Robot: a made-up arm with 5 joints.
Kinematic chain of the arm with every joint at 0, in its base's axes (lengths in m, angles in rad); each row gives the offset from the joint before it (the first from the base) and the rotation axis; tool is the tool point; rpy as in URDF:
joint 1: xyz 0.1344 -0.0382 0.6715 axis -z
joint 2: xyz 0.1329 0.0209 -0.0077 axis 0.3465 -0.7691 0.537
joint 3: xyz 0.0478 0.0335 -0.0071 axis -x
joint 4: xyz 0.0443 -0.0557 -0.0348 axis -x
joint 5: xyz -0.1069 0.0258 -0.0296 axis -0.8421 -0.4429 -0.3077
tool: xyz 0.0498 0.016 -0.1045 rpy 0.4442 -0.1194 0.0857
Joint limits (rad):
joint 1: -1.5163..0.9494
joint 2: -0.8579..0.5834
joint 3: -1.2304..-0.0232
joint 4: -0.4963..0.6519
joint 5: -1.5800..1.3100
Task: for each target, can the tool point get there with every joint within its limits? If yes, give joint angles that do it. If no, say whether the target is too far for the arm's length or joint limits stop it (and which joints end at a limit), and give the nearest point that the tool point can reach.
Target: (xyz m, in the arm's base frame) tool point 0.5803 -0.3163 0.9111
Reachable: no: too far | nearest point 0.3569 -0.1133 0.6877 | short by 0.376 m
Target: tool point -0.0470 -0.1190 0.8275
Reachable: no: joint limits stop it (at a limit: joint 1, joint 2, joint 3) | nearest point 0.0074 0.0096 0.7140 | short by 0.180 m
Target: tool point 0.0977 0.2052 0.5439
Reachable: yes | joints -1.0015 -0.3321 -1.1318 -0.2908 0.3924
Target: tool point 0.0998 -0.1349 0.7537
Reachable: no: joint limits stop it (at a limit: joint 1, joint 2, joint 3, joint 4, joint 5) | nearest point 0.1215 -0.1893 0.6430 | short by 0.125 m
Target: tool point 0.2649 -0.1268 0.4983
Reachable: yes | joints 0.7519 -0.3088 -0.2101 -0.3765 0.6411
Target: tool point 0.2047 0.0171 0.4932
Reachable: yes | joints -0.9623 -0.7082 -0.6271 0.4489 0.7121
